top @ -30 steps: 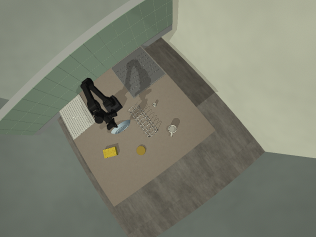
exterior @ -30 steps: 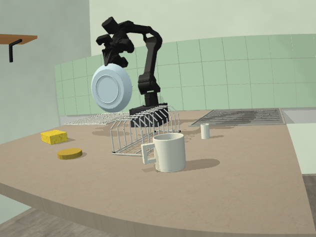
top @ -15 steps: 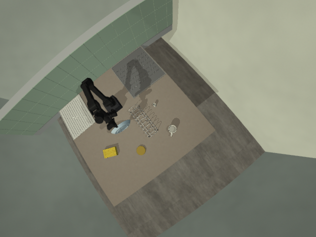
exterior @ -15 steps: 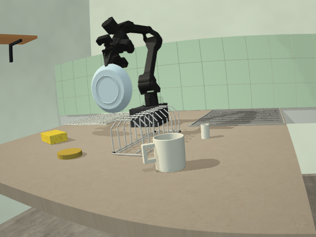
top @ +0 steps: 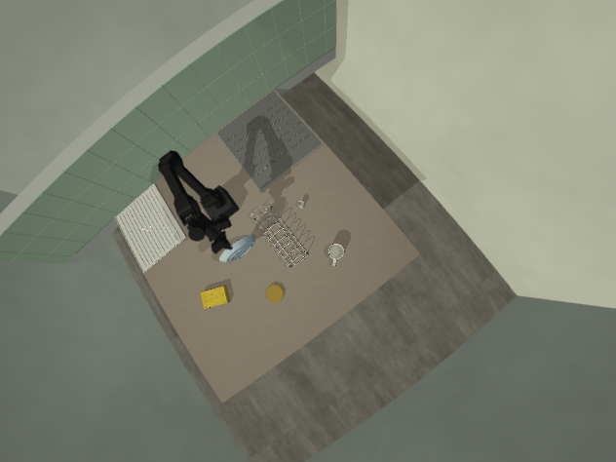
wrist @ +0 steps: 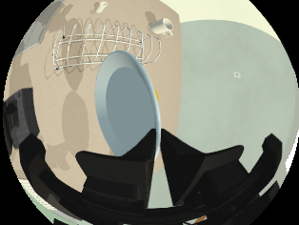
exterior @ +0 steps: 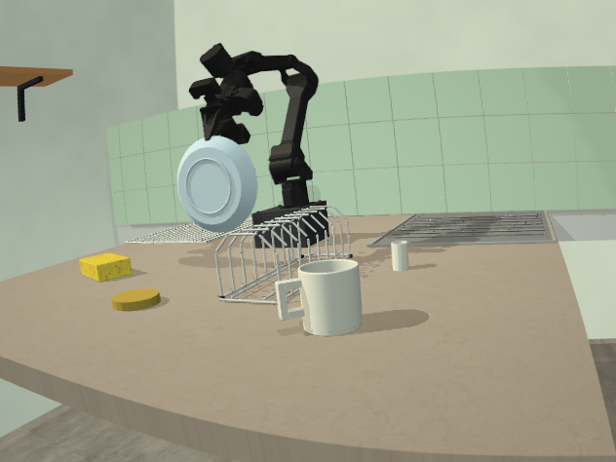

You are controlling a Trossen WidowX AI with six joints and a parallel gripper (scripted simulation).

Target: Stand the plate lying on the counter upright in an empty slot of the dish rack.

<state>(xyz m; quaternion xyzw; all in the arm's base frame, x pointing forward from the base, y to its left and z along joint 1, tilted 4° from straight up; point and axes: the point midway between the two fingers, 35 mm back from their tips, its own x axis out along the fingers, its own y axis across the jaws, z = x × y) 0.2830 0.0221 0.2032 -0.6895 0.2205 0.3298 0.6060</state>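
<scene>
The pale blue plate is 2 cm ahead of my hand and 11 cm below it. Also, from my hand: cream mug 24 cm ahead, 40 cm to the left, 26 cm below; yellow disc 27 cm ahead, 2 cm to the left, 28 cm below; small white cup 7 cm behind, 36 cm to the left, 28 cm below.
</scene>
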